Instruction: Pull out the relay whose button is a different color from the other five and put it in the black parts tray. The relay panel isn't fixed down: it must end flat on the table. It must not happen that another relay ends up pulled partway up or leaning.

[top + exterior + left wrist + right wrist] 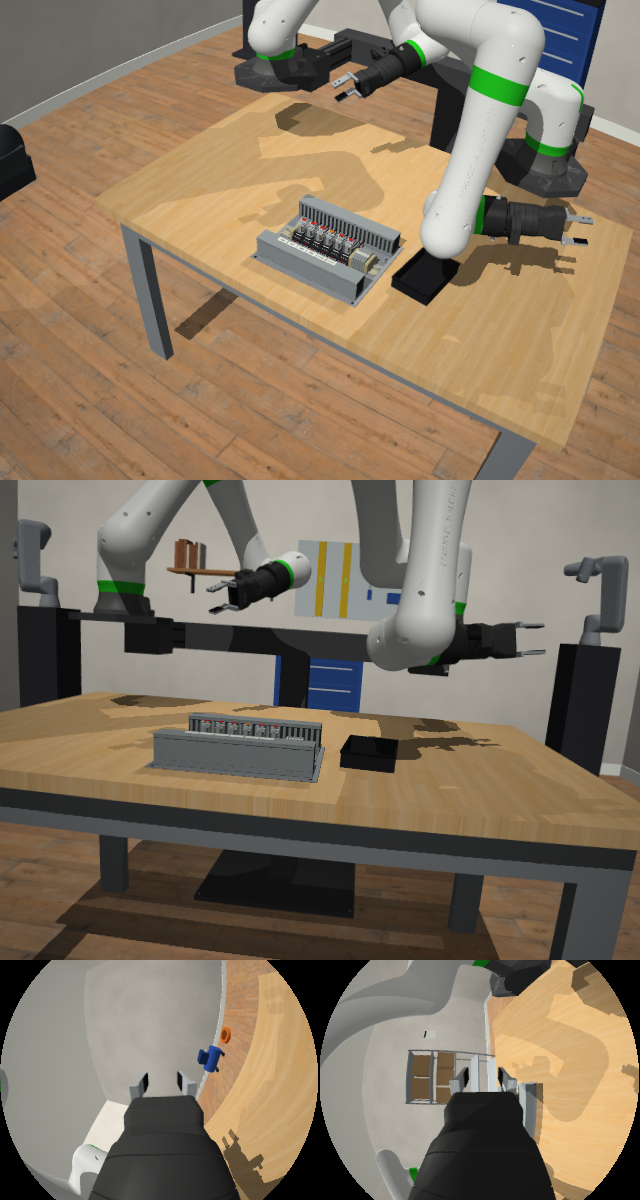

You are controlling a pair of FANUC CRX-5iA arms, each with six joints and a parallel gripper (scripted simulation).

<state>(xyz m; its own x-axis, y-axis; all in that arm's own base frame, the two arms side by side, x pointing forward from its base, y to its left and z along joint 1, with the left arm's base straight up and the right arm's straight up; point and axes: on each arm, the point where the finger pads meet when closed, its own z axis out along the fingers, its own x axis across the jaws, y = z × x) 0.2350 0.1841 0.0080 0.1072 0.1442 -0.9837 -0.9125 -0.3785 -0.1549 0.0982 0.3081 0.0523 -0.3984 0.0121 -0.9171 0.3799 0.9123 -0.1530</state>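
Right now the grey relay panel is 270 mm ahead of my right hand, 160 mm to the left of it and 300 mm below it. Round my right hand: black parts tray 210 mm ahead, 420 mm to the left, 310 mm below.
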